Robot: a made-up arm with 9 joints. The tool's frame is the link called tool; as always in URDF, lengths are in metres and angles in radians.
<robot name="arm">
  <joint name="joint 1" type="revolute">
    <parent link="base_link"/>
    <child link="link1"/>
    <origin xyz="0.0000 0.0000 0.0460" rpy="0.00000 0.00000 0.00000"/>
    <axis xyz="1 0 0"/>
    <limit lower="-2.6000" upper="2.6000"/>
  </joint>
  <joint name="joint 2" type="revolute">
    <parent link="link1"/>
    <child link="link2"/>
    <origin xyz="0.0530 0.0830 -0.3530" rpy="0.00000 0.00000 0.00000"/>
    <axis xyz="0 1 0"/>
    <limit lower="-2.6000" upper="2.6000"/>
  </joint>
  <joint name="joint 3" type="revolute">
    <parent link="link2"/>
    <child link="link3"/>
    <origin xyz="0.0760 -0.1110 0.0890" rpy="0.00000 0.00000 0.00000"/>
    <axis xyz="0 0 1"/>
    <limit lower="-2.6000" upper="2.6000"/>
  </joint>
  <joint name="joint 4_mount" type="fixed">
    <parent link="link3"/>
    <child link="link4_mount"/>
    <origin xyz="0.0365 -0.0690 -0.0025" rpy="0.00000 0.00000 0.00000"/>
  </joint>
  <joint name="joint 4" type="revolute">
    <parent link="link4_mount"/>
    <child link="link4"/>
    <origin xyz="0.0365 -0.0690 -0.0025" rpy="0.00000 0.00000 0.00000"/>
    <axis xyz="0 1 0"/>
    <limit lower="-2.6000" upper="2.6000"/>
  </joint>
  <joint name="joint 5" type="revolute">
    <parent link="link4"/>
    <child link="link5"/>
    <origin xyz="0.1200 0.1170 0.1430" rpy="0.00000 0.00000 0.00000"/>
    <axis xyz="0 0 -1"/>
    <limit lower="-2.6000" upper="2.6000"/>
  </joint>
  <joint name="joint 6" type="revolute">
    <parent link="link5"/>
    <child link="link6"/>
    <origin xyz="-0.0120 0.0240 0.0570" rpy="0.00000 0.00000 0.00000"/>
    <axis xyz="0 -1 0"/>
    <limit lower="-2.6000" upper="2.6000"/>
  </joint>
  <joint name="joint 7" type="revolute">
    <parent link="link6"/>
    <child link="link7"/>
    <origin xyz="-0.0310 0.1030 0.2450" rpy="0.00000 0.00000 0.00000"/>
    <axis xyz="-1 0 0"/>
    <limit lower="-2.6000" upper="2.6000"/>
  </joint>
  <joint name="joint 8" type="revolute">
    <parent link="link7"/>
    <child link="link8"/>
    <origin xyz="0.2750 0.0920 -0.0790" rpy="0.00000 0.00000 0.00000"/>
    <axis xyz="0 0 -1"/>
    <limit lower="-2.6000" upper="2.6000"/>
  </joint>
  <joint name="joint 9" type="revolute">
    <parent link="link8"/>
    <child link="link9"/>
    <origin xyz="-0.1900 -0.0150 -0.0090" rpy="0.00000 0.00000 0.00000"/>
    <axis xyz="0 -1 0"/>
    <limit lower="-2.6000" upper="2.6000"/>
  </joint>
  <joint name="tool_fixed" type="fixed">
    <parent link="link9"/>
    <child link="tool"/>
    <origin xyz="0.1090 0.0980 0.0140" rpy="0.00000 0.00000 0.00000"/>
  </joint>
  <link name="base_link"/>
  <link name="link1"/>
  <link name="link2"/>
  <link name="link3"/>
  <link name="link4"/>
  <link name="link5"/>
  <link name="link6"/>
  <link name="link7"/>
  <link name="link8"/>
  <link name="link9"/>
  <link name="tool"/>
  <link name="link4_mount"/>
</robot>
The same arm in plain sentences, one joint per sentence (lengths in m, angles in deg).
The arm has nine revolute joints in a row. What follows holds with every joint at zero, and every direction is one of the base frame's.
The first joint is mounted 0.046 m along +z from the base frame's origin and turns about +x, from -148.97 to 148.97 deg.
The second joint is mounted 0.053 m along +x and 0.083 m along +y and 0.353 m along -z from the first joint and turns about +y, from -148.97 to 148.97 deg.
The third joint is mounted 0.076 m along +x and 0.111 m along -y and 0.089 m along +z from the second joint and turns about +z, from -148.97 to 148.97 deg.
The fourth joint is mounted 0.073 m along +x and 0.138 m along -y and 0.005 m along -z from the third joint and turns about +y, from -148.97 to 148.97 deg.
The fifth joint is mounted 0.12 m along +x and 0.117 m along +y and 0.143 m along +z from the fourth joint and turns about -z, from -148.97 to 148.97 deg.
The sixth joint is mounted 0.012 m along -x and 0.024 m along +y and 0.057 m along +z from the fifth joint and turns about -y, from -148.97 to 148.97 deg.
The seventh joint is mounted 0.031 m along -x and 0.103 m along +y and 0.245 m along +z from the sixth joint and turns about -x, from -148.97 to 148.97 deg.
The eighth joint is mounted 0.275 m along +x and 0.092 m along +y and 0.079 m along -z from the seventh joint and turns about -z, from -148.97 to 148.97 deg.
The ninth joint is mounted 0.19 m along -x and 0.015 m along -y and 0.009 m along -z from the eighth joint and turns about -y, from -148.97 to 148.97 deg.
The tool frame, which is the frame that the pose is given for, is mounted 0.109 m along +x and 0.098 m along +y and 0.014 m along +z from the ninth joint; its axes are parallel to the base frame's.

